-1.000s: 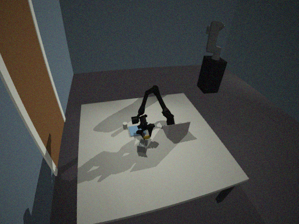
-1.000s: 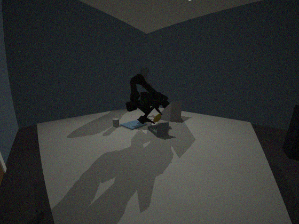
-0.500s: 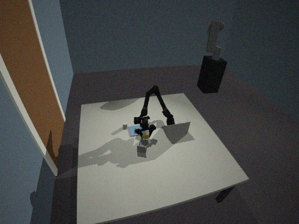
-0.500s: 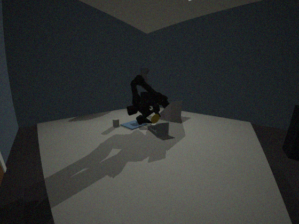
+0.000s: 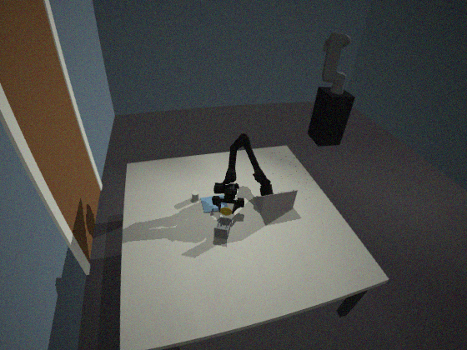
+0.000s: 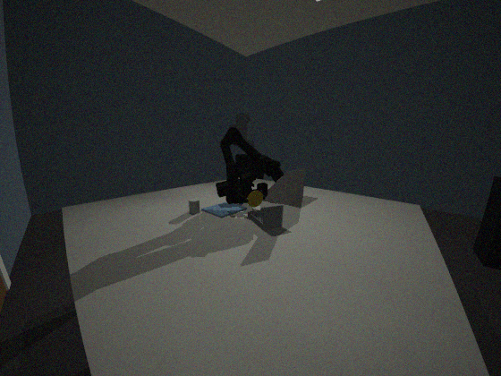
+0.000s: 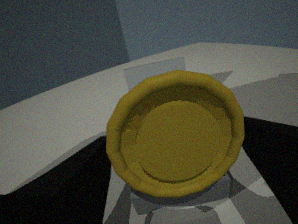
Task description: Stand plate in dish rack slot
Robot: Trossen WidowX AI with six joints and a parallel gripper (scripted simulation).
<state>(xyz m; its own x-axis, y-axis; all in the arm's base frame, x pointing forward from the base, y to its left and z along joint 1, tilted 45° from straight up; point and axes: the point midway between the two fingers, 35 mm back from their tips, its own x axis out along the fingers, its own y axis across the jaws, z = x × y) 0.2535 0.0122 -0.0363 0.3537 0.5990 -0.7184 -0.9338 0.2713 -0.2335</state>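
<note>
The grey dish rack is 20 mm ahead of my gripper tip, 60 mm to the left of it and 40 mm below it. From my gripper tip the other things lie so: blue mat (40 mm ahead, 150 mm to the right, 60 mm below); then plate (10 mm to the right).
</note>
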